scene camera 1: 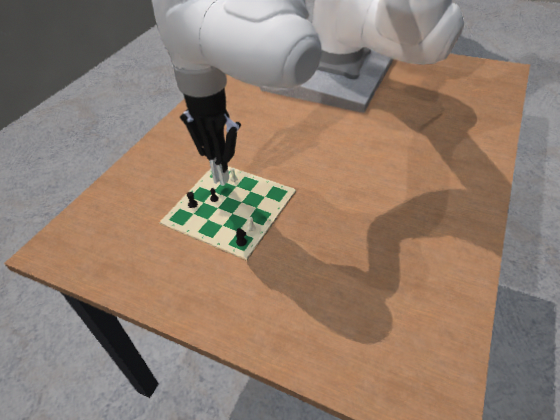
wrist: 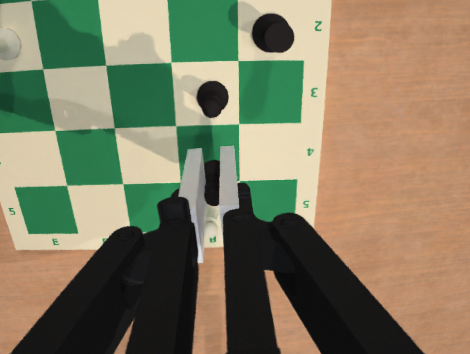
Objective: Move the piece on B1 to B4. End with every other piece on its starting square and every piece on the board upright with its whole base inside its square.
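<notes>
My gripper is shut on a small black piece, held upright between the light finger pads. Seen from the wrist, it is over the green square B4 of the chessboard. The pads hide the held piece in the scene view, and its height above the square is hard to tell. A black piece stands on B3, in front of the fingers. A white piece is on B5, partly hidden behind the fingers. No piece stands on B1.
A larger black piece stands on A2. A black piece stands on E1, beside a white piece on E2. The board lies on a wooden table. The arm's base plate is at the back.
</notes>
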